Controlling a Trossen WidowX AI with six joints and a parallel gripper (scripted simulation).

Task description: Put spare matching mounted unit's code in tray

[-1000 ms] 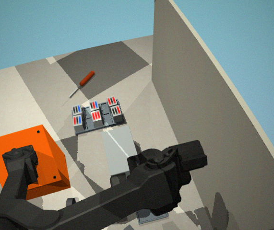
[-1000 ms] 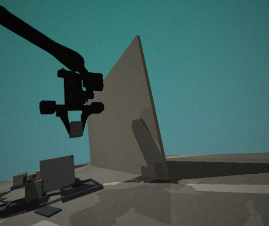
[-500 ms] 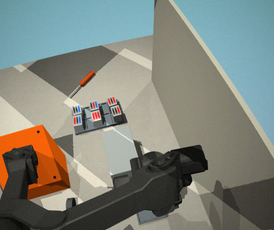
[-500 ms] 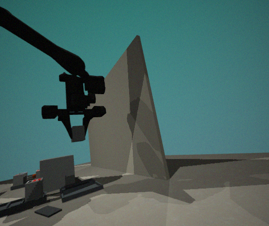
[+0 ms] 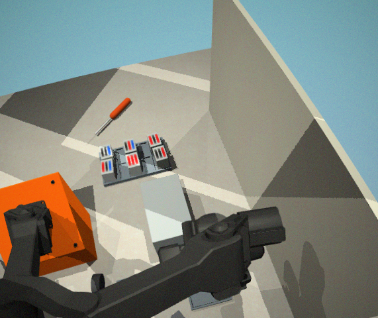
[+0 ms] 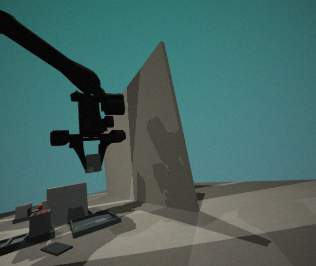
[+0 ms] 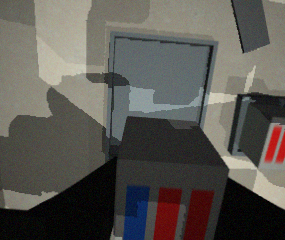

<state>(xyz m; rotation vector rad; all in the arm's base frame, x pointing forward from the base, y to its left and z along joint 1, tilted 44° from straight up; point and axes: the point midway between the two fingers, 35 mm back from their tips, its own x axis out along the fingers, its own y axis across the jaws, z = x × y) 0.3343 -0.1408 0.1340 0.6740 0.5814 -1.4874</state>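
Right now the grey tray is 13 cm below my gripper tip and 1 cm behind it. Also, from my gripper tip: dark rack 15 cm behind, 13 cm below, 2 cm to the left; then grey wall panel 18 cm ahead, 16 cm to the left, 9 cm above.
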